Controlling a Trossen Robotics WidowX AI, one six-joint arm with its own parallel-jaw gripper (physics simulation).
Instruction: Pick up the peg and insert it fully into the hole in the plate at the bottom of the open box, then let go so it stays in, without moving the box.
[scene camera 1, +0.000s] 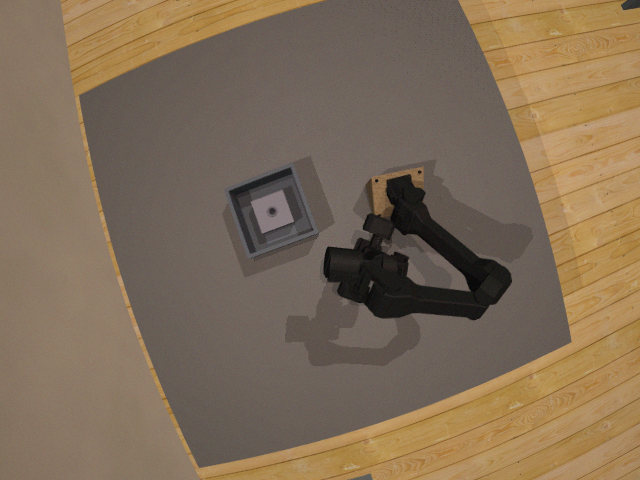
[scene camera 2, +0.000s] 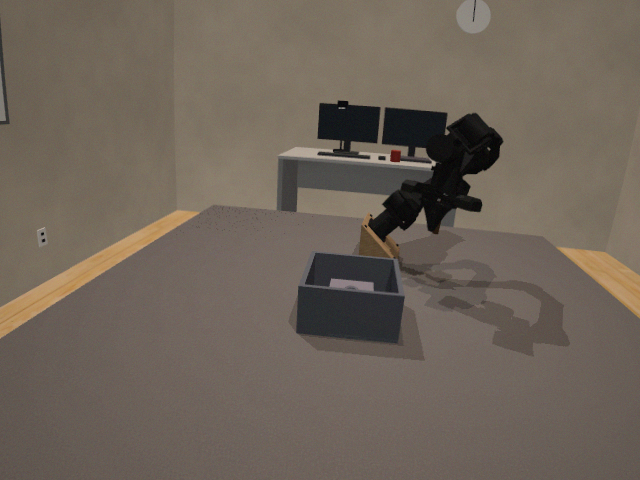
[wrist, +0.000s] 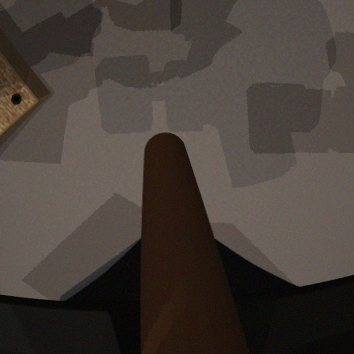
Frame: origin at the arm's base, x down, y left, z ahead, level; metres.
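Seen in the pictures: gripper, fingertip midpoint: (scene camera 2: 430, 231) (wrist: 173, 231); arm's base, link origin: (scene camera 1: 399, 187) (scene camera 2: 376, 230).
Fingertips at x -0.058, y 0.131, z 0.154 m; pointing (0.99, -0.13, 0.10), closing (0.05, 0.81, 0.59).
Pixels of each thing's top centre, then the offset from my fingertips to it. Level surfaces: height alone.
- brown peg, top centre: (scene camera 2: 441, 200) dy +0.017, dx -0.070, dz -0.021 m
- open grey-blue box, top centre: (scene camera 2: 353, 271) (scene camera 1: 270, 210) dy -0.154, dx +0.050, dz +0.179 m
- pale square plate, top centre: (scene camera 2: 351, 287) (scene camera 1: 272, 211) dy -0.154, dx +0.087, dz +0.179 m
- grey table top, surface height: dx +0.147 m
The brown peg (scene camera 2: 437, 229) (wrist: 172, 200) is clasped between the fingers of my gripper (scene camera 2: 435, 223) (wrist: 173, 231), which is shut on it. In the wrist view its rounded end points up the picture, away from the fingers. The peg is held raised above the table, beside the arm's base; the arm hides it in scene camera 1. The open grey-blue box (scene camera 1: 238, 223) (scene camera 2: 349, 314) stands upright, apart from the gripper. A pale square plate (scene camera 1: 261, 221) (scene camera 2: 338, 283) lies at its bottom, with a round, empty hole (scene camera 1: 271, 210) in its middle.
The arm's wooden base plate (scene camera 1: 380, 198) (scene camera 2: 373, 244) (wrist: 12, 112) stands near the box, its corner showing at the left in the wrist view. The box walls rise around the plate. A desk (scene camera 2: 336, 173) with monitors stands behind the grey table top (scene camera 1: 170, 320) (scene camera 2: 206, 392).
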